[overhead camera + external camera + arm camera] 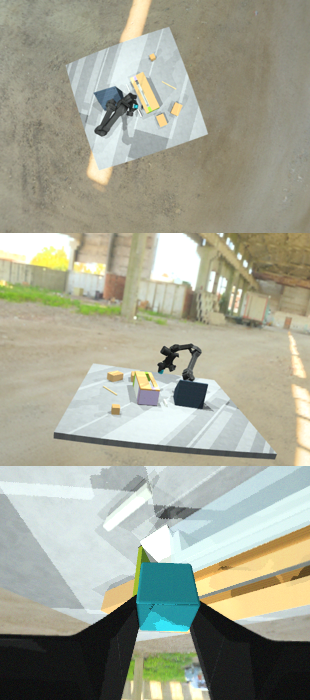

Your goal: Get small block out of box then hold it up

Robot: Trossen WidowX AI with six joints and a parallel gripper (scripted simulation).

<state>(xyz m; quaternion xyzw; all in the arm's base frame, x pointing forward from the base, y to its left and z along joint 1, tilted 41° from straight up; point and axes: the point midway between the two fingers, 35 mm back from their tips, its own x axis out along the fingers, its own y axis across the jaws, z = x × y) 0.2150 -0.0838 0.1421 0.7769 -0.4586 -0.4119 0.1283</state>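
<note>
Now: the teal block 1 cm behind my gripper tip, 1 cm to the left of it and 1 cm above it. Round my gripper tip: tan cube: 36 cm ahead, 44 cm to the left, 15 cm below; thin stick: 39 cm ahead, 9 cm to the left, 17 cm below.
</note>
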